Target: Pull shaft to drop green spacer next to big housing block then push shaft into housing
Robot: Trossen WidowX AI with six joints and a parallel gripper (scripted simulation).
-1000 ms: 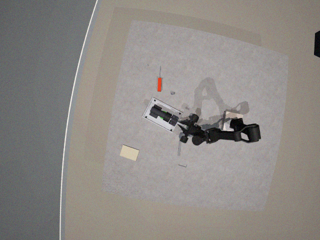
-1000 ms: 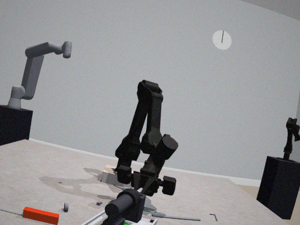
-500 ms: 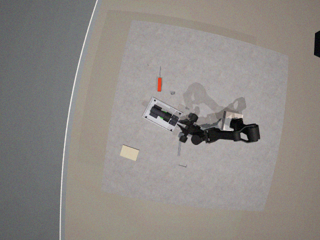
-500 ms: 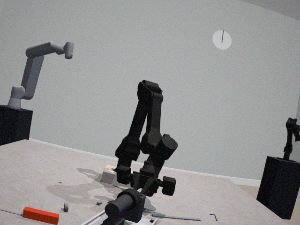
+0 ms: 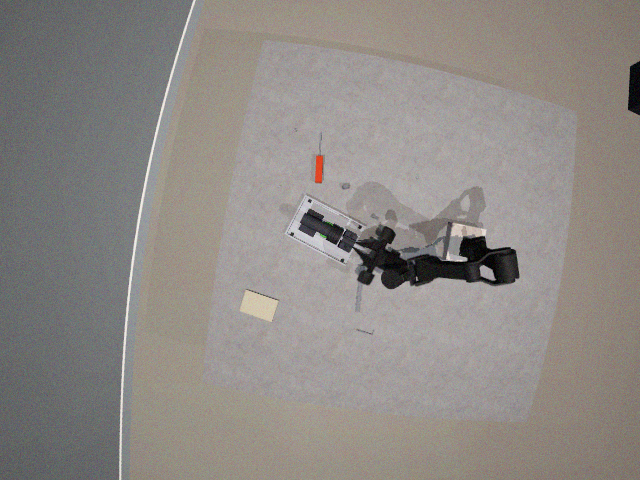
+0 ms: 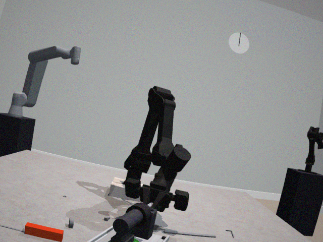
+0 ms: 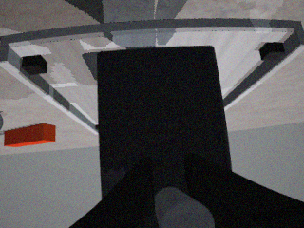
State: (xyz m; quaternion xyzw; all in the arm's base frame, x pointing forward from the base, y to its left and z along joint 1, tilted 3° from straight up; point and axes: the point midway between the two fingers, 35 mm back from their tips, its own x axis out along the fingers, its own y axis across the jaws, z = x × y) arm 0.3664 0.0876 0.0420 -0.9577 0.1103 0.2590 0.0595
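Now: the green spacer 10 cm ahead of my gripper tip, 3 cm to the right of it and 5 cm below it. Also, from my gripper tip: cream card (26 cm ahead, 28 cm to the left, 6 cm below).
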